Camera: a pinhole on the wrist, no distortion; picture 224 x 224 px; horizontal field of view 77.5 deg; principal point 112.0 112.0 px. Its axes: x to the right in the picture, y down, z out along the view. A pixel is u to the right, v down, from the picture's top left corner.
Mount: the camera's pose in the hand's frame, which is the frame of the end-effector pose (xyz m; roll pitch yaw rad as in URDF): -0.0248 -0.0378 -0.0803 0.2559 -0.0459 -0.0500
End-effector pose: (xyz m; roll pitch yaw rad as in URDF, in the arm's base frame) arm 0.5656 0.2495 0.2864 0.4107 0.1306 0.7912
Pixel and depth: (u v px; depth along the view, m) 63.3 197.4 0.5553
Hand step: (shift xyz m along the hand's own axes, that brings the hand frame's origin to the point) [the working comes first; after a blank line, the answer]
In the camera's frame: -0.1938 0.3398 0.5553

-0.2373 0.1613 0.5334
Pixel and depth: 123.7 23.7 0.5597
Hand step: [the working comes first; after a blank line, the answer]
In the camera's frame: 0.0469 -0.3542 0.5597

-0.0229 -0.5228 0.3732
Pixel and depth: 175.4 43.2 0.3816
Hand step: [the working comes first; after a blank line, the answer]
In the camera's frame: 0.1734 -0.1881 0.3816

0.1195 -0.3240 0.2489
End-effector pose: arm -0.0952 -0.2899 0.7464 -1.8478 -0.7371 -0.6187
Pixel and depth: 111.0 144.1 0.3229
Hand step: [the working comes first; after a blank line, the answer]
In the camera's frame: -0.0023 0.0743 0.3229

-0.0428 -0.0468 0.2504
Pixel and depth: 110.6 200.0 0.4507
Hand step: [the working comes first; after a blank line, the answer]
In the camera's frame: -0.0045 0.2842 0.4507

-0.0445 0.1243 0.4269
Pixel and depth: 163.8 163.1 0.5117
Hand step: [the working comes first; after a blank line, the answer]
In the camera's frame: 0.1899 0.1874 0.5117

0.1424 0.0056 0.4703
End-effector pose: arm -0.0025 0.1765 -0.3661 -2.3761 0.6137 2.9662
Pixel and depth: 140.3 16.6 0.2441
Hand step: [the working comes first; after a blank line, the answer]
In the camera's frame: 0.0495 -0.1669 0.2441

0.0045 -0.2628 0.1157
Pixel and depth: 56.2 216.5 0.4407
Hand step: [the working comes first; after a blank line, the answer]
In the camera's frame: -0.1762 0.3300 0.4407

-0.2136 0.1796 0.4210
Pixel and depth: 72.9 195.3 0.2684
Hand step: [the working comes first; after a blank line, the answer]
In the camera's frame: -0.0752 0.1602 0.2684

-0.1092 0.0536 0.2161
